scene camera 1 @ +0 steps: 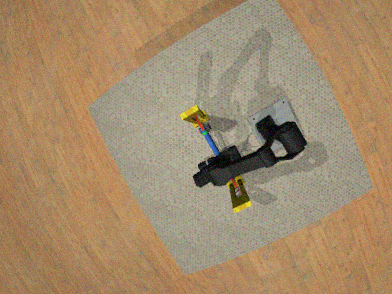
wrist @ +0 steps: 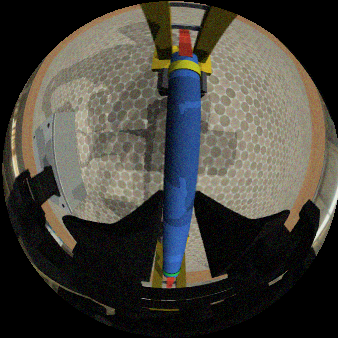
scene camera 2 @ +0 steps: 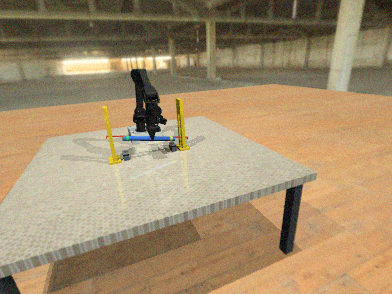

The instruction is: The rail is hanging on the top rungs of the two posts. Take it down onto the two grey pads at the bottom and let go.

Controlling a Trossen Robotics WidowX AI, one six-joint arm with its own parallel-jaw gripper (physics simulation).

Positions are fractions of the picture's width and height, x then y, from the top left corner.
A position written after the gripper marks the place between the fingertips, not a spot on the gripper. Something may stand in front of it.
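Observation:
A blue rail (wrist: 0.54, 0.37), clear of everything else, is held by the gripper (wrist: 0.53, 0.58).

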